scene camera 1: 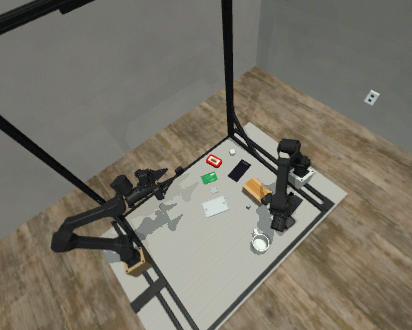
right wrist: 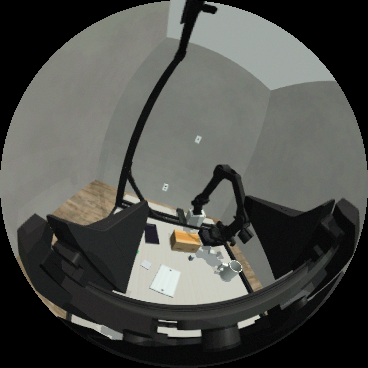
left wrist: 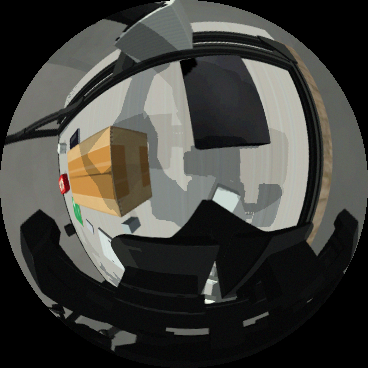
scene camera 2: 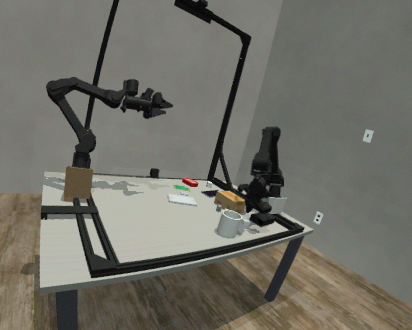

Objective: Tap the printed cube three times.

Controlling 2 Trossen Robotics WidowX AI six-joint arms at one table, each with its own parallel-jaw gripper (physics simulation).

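The printed cube (left wrist: 225, 199) is a small white block on the table. In the left wrist view it lies just beyond the fingertips of my left gripper (left wrist: 205, 207) (scene camera 1: 277, 226) (scene camera 2: 260, 207). That gripper is shut and empty. It points down low over the table's right side, between the wooden box (scene camera 1: 256, 190) (left wrist: 106, 168) and the white mug (scene camera 1: 260, 243). The arm hides the cube in scene camera 1. My right gripper (scene camera 1: 161, 171) (scene camera 2: 167, 108) (right wrist: 197, 203) is open and empty, held high over the far left of the table.
A black pad (left wrist: 226, 103) (scene camera 2: 265, 219) lies by the left arm's base. A small grey cube (scene camera 1: 248, 206) (left wrist: 130, 224), a white plate (scene camera 1: 215, 206), a green card (scene camera 1: 209, 177), a red case (scene camera 1: 214, 160), a black phone (scene camera 1: 239, 170) and another white cube (scene camera 1: 232, 152) lie farther back.
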